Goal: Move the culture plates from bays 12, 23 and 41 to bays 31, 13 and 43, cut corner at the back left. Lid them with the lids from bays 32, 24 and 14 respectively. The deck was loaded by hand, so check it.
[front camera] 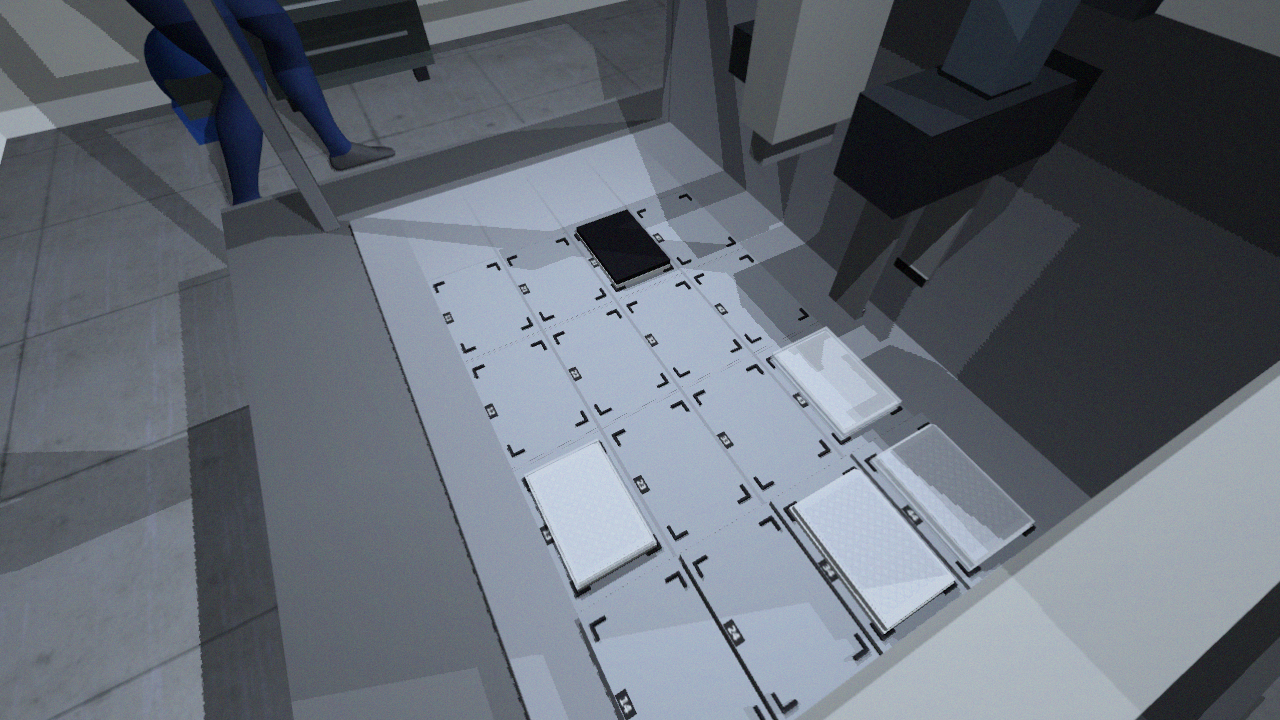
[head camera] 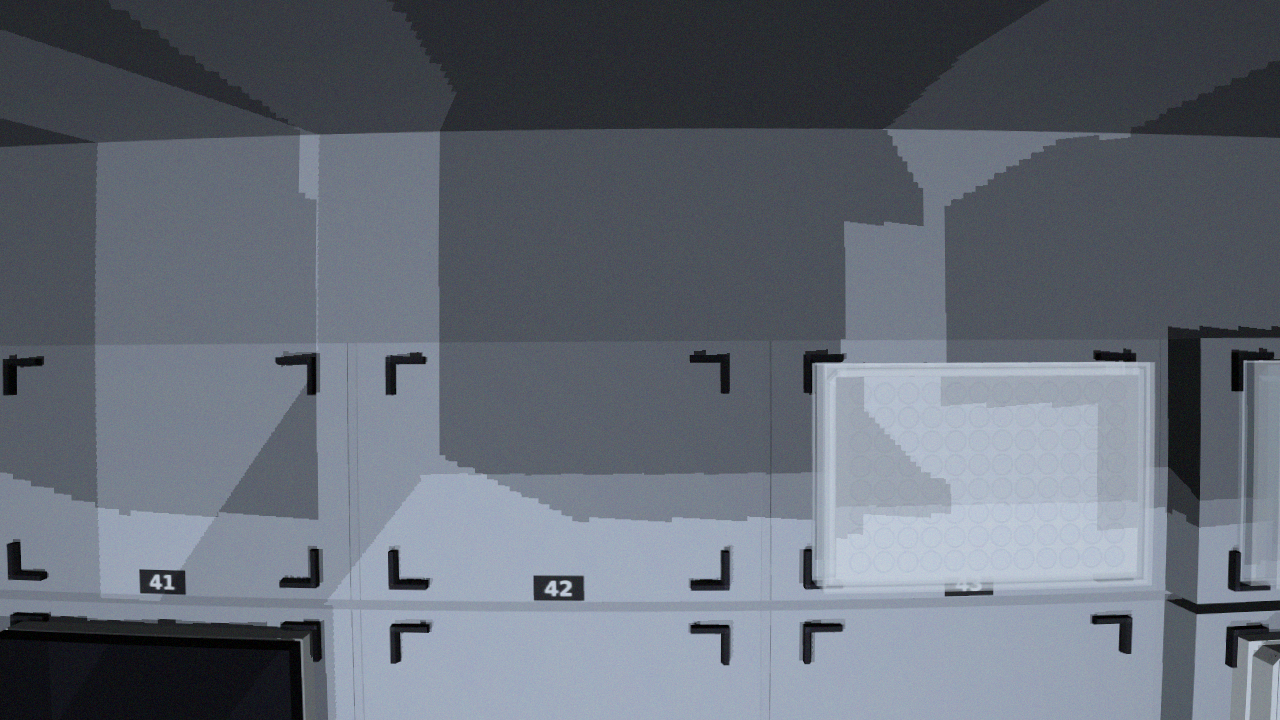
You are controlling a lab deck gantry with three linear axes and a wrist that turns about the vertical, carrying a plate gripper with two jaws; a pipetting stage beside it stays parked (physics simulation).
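Frame: origin at the robot's base, x ahead, y right, z down, level; centimetres.
Where they show: gripper, fingertip midpoint: [front camera: 878,289]; robot's base at its link origin: [front camera: 436,286].
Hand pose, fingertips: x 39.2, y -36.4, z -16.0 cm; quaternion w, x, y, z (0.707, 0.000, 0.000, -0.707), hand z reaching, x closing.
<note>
Each offset is from my fingertips to the top centre of the thing.
My gripper [front camera: 879,291] is open and empty, above the deck's back edge; its jaws do not show in the head view. A clear, well-patterned plate {dx +0.0, dy +0.0, dz +14.3 cm} [front camera: 836,383] [head camera: 984,474] sits in bay 43, apparently lidded; its upper-left corner looks cut in the head view. A black-topped plate {dx -32.8, dy +10.7, dz +14.3 cm} [front camera: 623,246] [head camera: 152,680] with a pale side sits in bay 31. A white plate {dx +0.0, dy +32.1, dz +14.3 cm} [front camera: 590,514] sits in bay 13; whether it is lidded is unclear. Bays 12, 23, 41, 32, 24 and 14 hold no plate or lid where they show.
A white plate {dx +16.4, dy +10.7, dz +13.1 cm} [front camera: 872,548] [head camera: 1263,680] stands in bay 34 and a clear plate {dx +16.4, dy +0.0, dz +13.1 cm} [front camera: 953,497] [head camera: 1263,474] in bay 44, side by side. The pale pipetting stage [front camera: 814,71] hangs beside the gripper. A person in blue [front camera: 237,134] stands beyond the deck, behind a slanted post.
</note>
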